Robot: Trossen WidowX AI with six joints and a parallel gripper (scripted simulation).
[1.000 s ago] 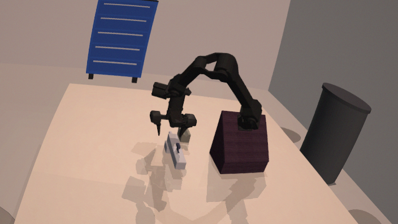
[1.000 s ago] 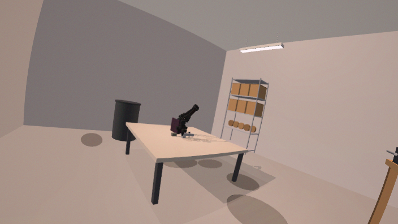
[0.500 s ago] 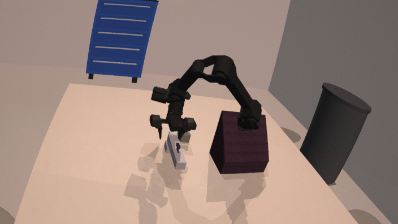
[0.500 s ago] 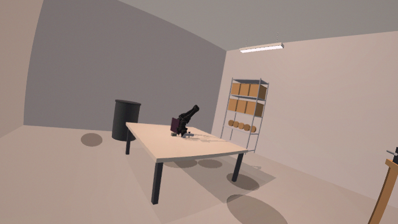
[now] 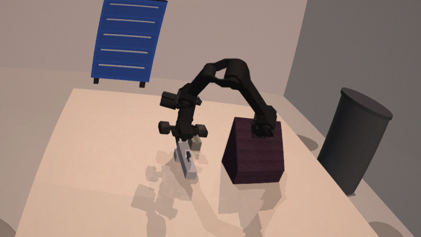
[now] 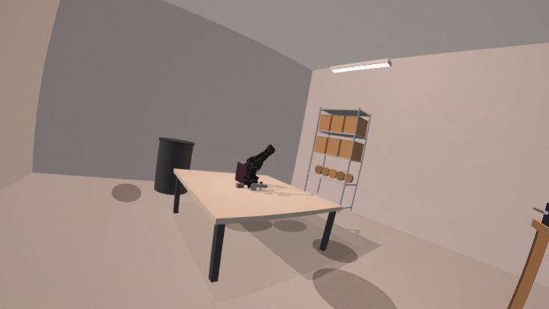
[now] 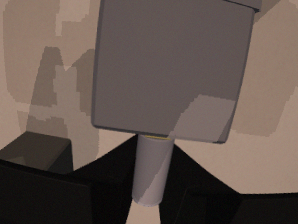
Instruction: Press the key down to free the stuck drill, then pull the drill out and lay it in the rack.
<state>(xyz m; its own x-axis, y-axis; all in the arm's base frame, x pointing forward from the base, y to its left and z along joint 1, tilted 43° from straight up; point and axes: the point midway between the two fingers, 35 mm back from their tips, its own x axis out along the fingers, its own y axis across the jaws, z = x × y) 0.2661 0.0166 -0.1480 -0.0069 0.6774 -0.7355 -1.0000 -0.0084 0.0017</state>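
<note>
Now: gripper tip 6 cm to the right of the yellow drill and 3 cm below it. Also, from my gripper tip: dark key (14 cm to the left, 3 cm above); then grey-blue block (11 cm to the left, 2 cm above); then olive-grey rack (8 cm behind, 5 cm to the right).
</note>
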